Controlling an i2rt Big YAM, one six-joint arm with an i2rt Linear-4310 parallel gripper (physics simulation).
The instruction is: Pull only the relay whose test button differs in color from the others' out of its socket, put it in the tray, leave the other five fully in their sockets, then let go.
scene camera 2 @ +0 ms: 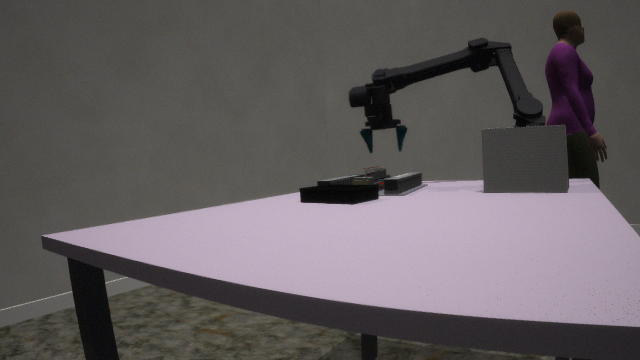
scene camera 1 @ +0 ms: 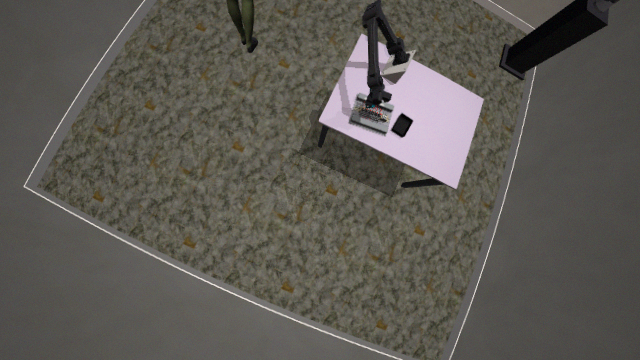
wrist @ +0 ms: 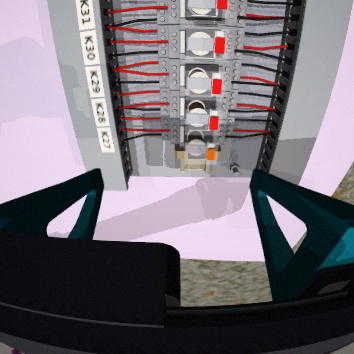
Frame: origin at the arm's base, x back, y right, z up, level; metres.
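Seen in the pictures: gripper, between the fingertips: point(scene camera 2: 385, 152) point(scene camera 1: 368, 102) point(wrist: 176, 176); arm's base, origin of its link: point(scene camera 2: 534, 152) point(scene camera 1: 401, 60).
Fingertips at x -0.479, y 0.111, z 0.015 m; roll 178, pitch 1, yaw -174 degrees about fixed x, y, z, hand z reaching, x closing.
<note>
Pixels of each thing's middle, then the offset from my fingertips to it. "spot": a spot on its surface instead. Level surfaces: height alone.
- wired panel, a spot on its surface: point(wrist: 150, 157) spot: dx +0.027, dy +0.061, dz -0.111 m
- black tray, middle of its body: point(scene camera 2: 339, 193) point(scene camera 1: 402, 125) dx +0.015, dy -0.337, dz -0.097 m
- lilac table, height of its surface: dz -0.114 m
Several clear-topped relays stand in a row of grey sockets on the wired panel point(scene camera 1: 356, 120) point(wrist: 150, 157). In the wrist view, the relay nearest my fingers point(wrist: 196, 147) has an orange test button and sits in the row by label K27, beside a tan part. The other relays showing, such as the one beside it point(wrist: 197, 118), have red buttons; the row's far end is cut off. The black tray point(scene camera 1: 402, 125) point(scene camera 2: 340, 195) stands on the table beside the panel. My gripper point(scene camera 2: 385, 151) point(wrist: 176, 176) is open and empty, pointing down above the panel's end.
Tall slotted wire ducts point(scene camera 2: 404, 183) point(wrist: 112, 165) flank the relay row, with red and black wires running to it. A pale grey box point(scene camera 2: 525, 160) stands by the arm's base on the lilac table point(scene camera 1: 440, 115) point(scene camera 2: 450, 240). A person point(scene camera 2: 567, 85) stands behind the arm.
</note>
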